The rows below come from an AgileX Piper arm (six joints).
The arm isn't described. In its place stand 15 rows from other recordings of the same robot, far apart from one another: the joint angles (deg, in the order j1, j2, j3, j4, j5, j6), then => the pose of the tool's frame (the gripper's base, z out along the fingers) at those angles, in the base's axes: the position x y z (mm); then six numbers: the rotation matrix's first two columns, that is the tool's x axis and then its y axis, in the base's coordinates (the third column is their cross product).
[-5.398 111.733 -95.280 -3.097 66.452 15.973] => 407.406, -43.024, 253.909, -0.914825, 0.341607, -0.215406, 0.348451, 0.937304, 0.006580
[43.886 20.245 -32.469 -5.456 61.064 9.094] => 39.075, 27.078, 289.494, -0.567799, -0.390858, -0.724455, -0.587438, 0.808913, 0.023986
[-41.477 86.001 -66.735 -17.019 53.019 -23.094] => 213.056, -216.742, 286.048, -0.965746, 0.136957, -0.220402, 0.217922, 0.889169, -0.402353
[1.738 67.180 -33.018 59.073 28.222 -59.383] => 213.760, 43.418, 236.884, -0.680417, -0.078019, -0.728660, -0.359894, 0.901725, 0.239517
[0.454 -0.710 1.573 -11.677 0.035 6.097] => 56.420, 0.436, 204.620, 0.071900, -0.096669, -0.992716, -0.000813, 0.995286, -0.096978
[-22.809 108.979 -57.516 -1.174 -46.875 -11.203] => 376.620, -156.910, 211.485, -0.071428, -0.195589, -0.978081, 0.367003, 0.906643, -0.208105
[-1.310 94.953 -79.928 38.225 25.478 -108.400] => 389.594, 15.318, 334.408, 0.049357, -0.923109, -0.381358, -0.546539, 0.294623, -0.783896
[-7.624 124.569 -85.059 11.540 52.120 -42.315] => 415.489, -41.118, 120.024, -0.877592, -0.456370, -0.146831, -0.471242, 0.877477, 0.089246
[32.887 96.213 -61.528 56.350 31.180 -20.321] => 274.613, 224.270, 233.230, -0.917469, -0.027082, -0.396885, -0.291411, 0.724898, 0.624182
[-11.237 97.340 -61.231 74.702 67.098 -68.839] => 328.945, 17.083, 250.174, -0.775462, 0.041361, -0.630038, -0.506666, 0.554665, 0.660027
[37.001 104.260 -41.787 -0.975 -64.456 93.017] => 279.201, 212.150, 198.634, -0.617692, 0.785238, 0.043105, -0.069086, -0.108781, 0.991662
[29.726 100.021 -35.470 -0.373 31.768 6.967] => 200.826, 114.311, 98.364, -0.919763, -0.391828, 0.022520, -0.392046, 0.919926, -0.006075
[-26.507 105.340 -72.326 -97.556 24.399 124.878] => 358.432, -220.404, 252.179, -0.001777, 0.457221, -0.889351, 0.828816, 0.498284, 0.254514
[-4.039 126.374 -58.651 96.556 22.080 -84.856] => 376.590, 7.477, 41.516, -0.870449, 0.258206, -0.419104, 0.065130, 0.904314, 0.421869
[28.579 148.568 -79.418 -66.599 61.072 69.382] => 369.478, 118.034, -32.168, -0.953349, -0.274040, -0.126598, -0.065351, 0.596799, -0.799725
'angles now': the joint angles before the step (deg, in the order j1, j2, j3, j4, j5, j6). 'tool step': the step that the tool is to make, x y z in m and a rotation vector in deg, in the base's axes. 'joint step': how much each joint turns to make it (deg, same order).
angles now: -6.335 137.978 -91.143 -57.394 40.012 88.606
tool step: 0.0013 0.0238 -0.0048 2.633 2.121 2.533
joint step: 2.553 0.202 0.006 5.018 -0.091 -4.166
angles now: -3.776 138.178 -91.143 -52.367 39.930 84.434
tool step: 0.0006 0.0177 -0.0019 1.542 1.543 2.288
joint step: 1.931 0.001 -0.007 3.289 0.063 -3.184
